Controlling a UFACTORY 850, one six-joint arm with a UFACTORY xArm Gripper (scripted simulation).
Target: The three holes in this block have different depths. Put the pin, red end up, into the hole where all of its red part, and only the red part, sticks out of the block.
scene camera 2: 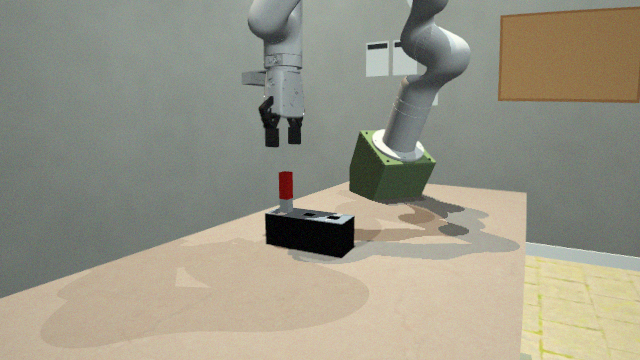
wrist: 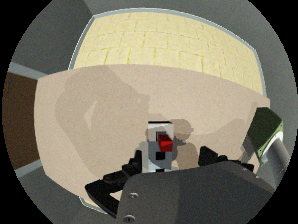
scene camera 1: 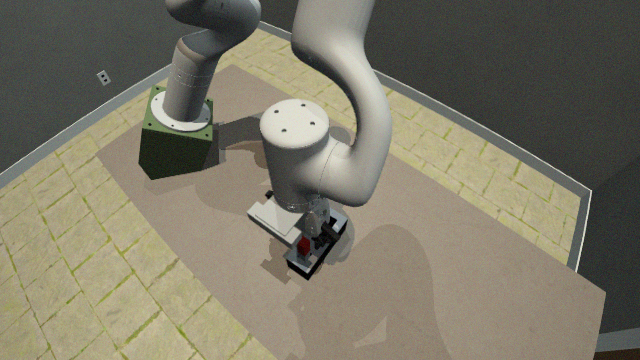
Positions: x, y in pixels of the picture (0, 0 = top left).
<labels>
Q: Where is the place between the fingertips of my gripper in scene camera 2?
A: At 283, 145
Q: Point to a black block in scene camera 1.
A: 301, 267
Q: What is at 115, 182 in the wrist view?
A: My gripper.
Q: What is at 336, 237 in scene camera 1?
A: My gripper.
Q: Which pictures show the black block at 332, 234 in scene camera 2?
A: Scene camera 2, the wrist view and scene camera 1: all of them.
</labels>
